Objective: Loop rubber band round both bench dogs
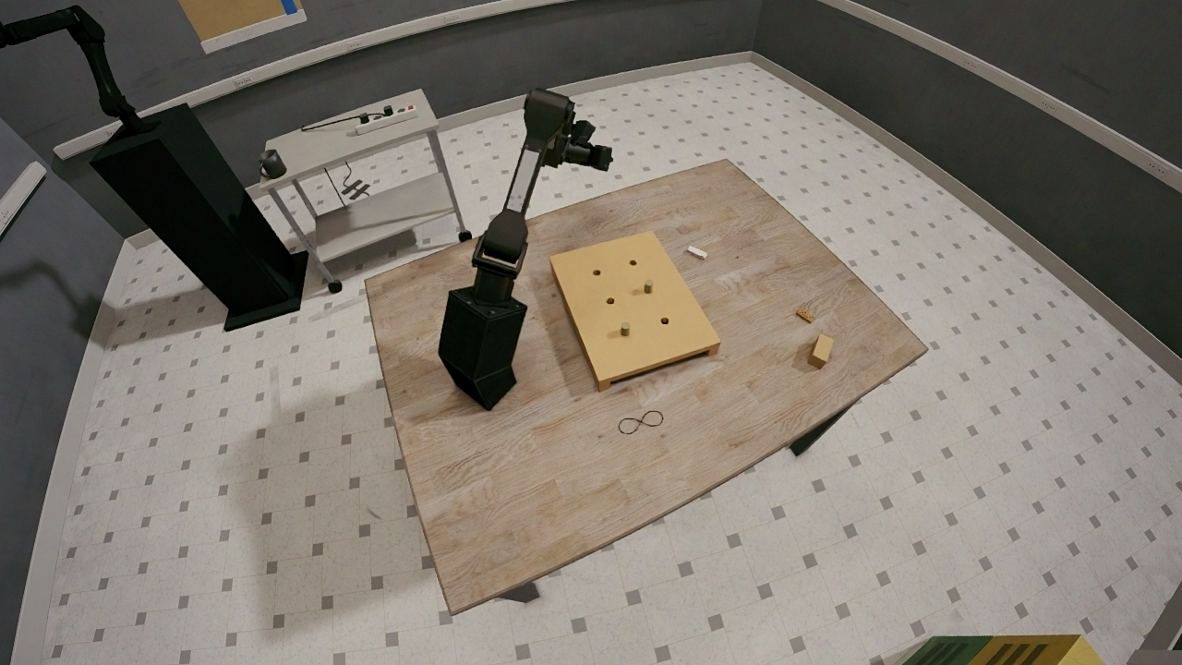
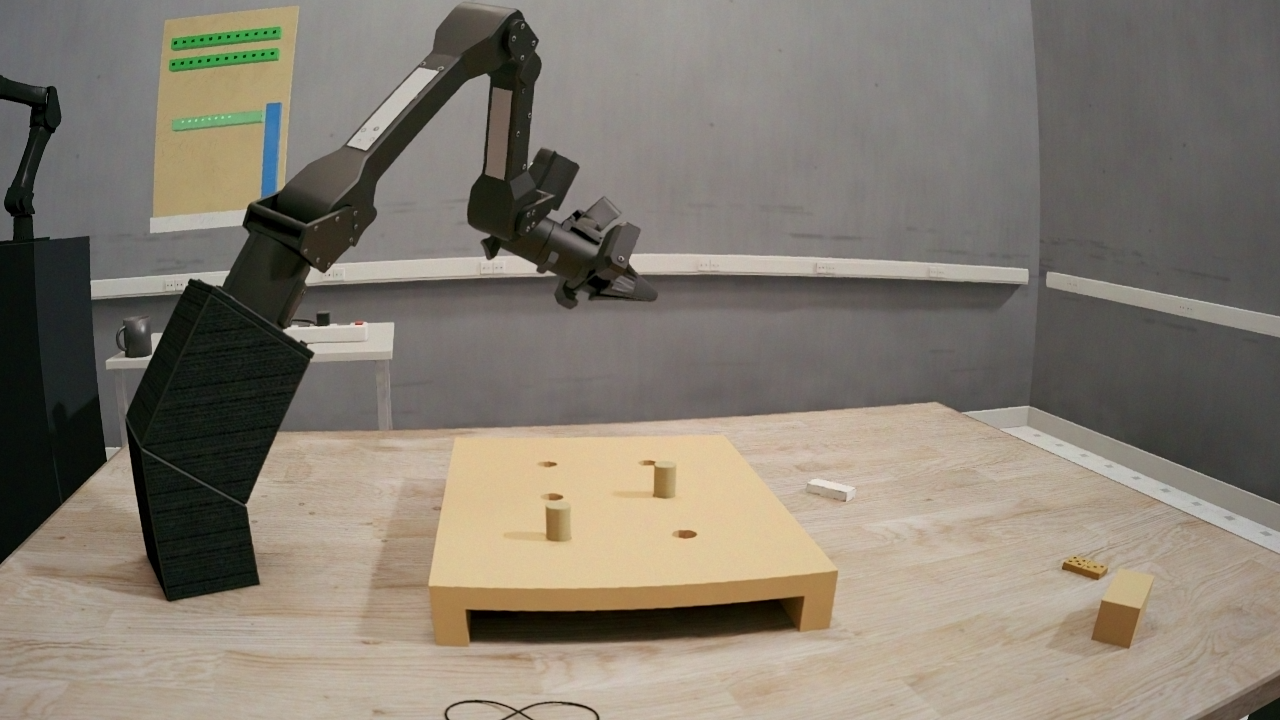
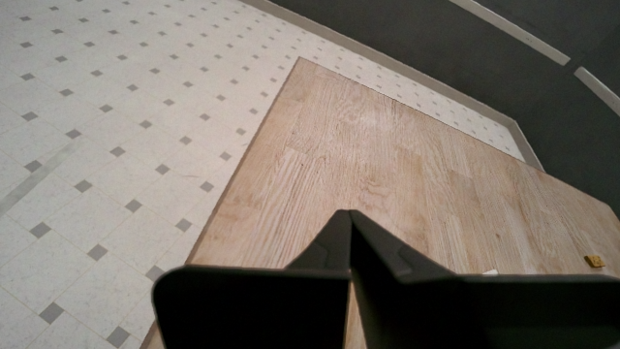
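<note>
The white block is 25 cm to the right of my hand, 19 cm ahead of it and 18 cm below it. From my hand the other things lie so: wooden block: 64 cm to the right, 33 cm ahead, 17 cm below; then domino: 53 cm to the right, 37 cm ahead, 19 cm below; then tan board: 37 cm to the right, 16 cm below, 5 cm behind.
</note>
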